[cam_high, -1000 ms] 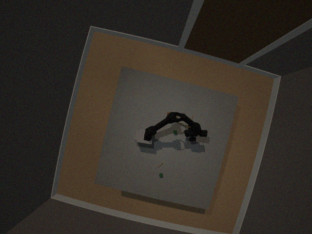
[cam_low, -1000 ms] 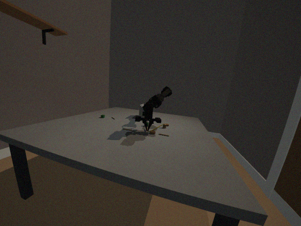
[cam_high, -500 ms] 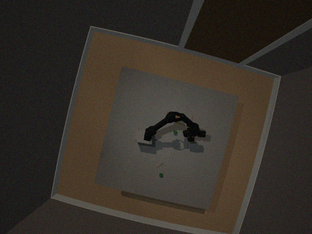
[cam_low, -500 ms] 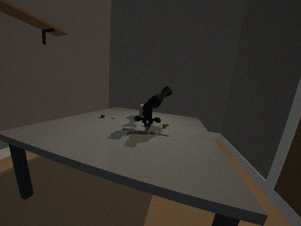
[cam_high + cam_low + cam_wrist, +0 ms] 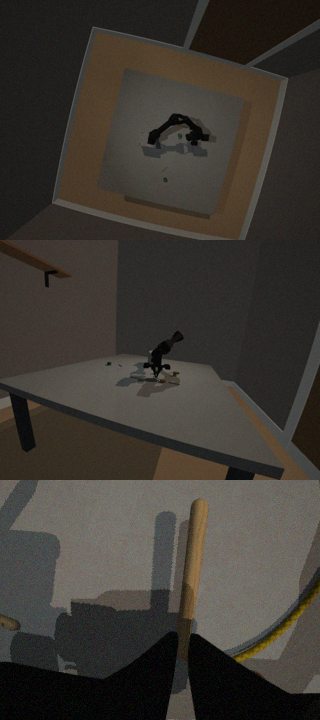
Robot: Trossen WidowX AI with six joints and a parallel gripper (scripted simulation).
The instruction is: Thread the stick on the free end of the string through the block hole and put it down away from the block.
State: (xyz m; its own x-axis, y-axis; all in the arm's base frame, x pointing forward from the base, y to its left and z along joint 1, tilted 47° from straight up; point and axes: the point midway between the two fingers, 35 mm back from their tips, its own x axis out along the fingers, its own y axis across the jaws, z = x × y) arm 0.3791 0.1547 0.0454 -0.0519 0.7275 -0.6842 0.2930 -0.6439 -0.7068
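Right now my gripper tip is 120 mm past the green cube and 40 mm to the left of it. The rest, counted from my gripper tip: wooden disc (30 mm ahead, 60 mm to the left, 10 mm below); thin wooden stick (10 mm behind).
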